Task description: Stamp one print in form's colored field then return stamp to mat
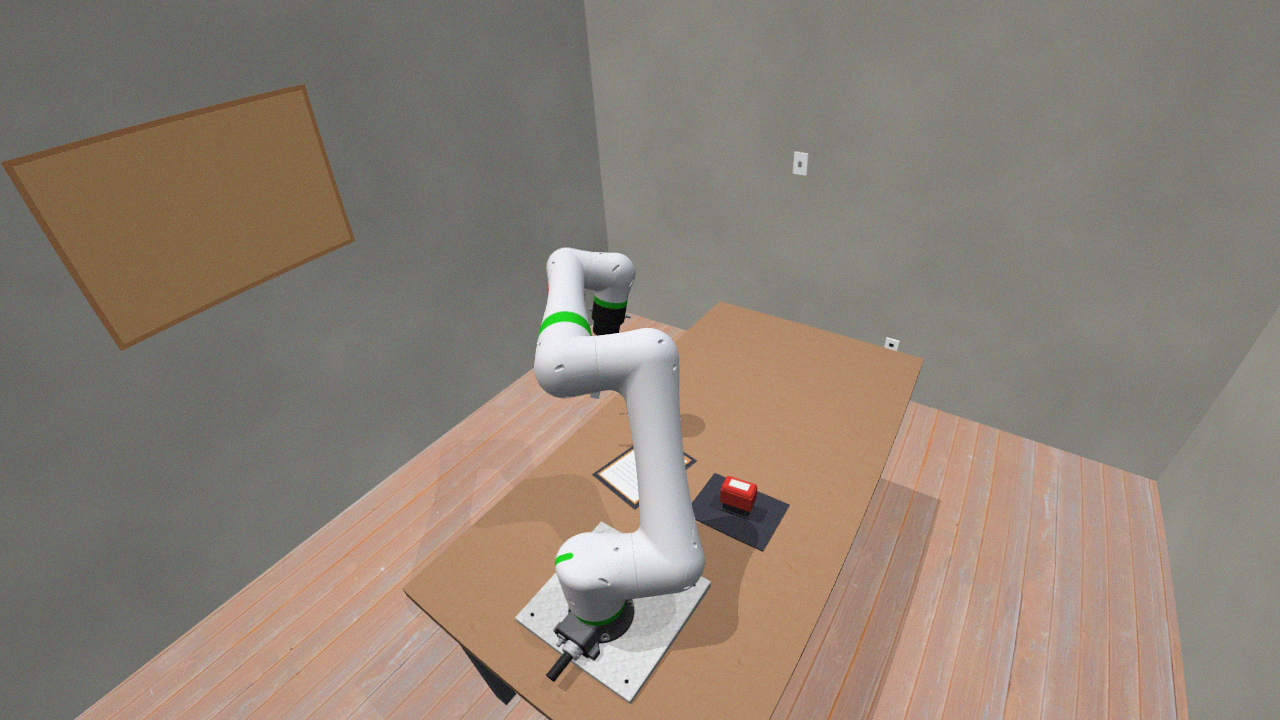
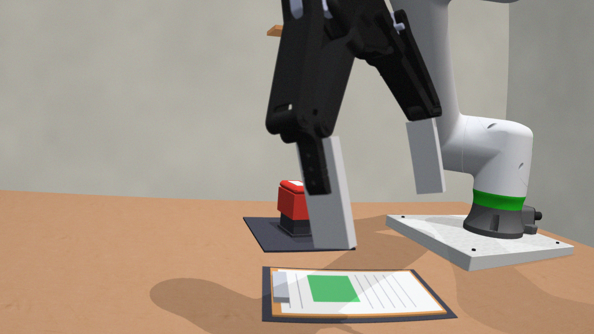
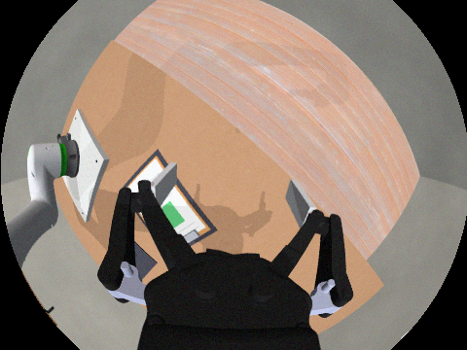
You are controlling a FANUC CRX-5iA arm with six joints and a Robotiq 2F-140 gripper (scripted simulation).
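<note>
My hand is 90 mm past the red stamp, 510 mm to the left of it and 130 mm above it. Also, from my hand: dark mat 90 mm behind, 510 mm to the right, 170 mm below; clipboard 70 mm behind, 220 mm to the right, 170 mm below; black foot 90 mm behind, 510 mm to the right, 160 mm below.
</note>
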